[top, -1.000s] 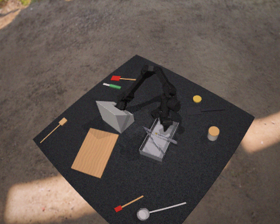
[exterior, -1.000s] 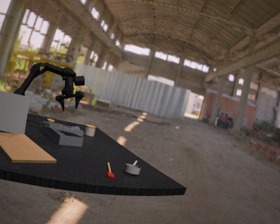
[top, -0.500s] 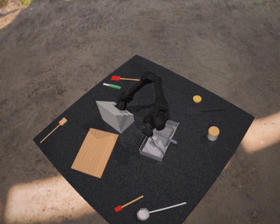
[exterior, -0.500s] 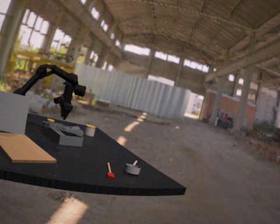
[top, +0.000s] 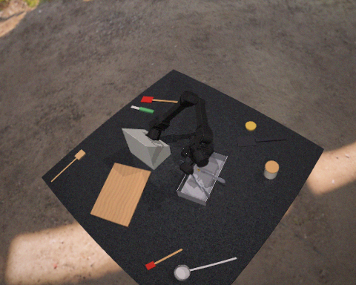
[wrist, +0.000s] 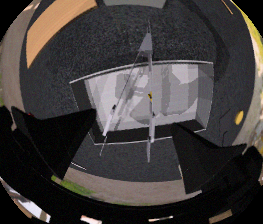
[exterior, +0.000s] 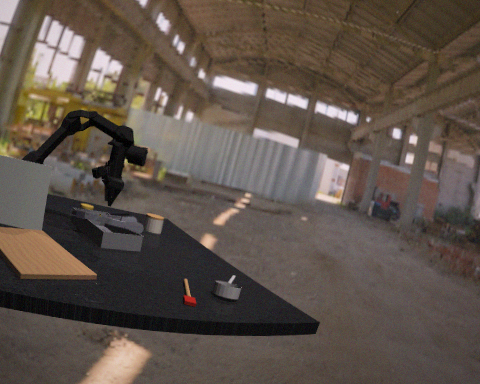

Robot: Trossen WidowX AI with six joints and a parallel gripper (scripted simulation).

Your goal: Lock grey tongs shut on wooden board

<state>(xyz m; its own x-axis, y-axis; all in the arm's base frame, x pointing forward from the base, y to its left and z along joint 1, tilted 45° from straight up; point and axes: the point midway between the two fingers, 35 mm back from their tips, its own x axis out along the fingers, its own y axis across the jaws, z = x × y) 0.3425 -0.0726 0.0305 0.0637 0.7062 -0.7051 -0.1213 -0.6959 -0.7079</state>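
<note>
The thin grey arm is 2 cm ahead of my gripper tip, 3 cm to the right of it and 6 cm below it. The rest, counted from my gripper tip: grey roasting tin (1 cm ahead, 3 cm to the left, 10 cm below); then black spatula (14 cm ahead, 44 cm to the left, 12 cm below); then wooden board (30 cm behind, 32 cm to the right, 12 cm below).
</note>
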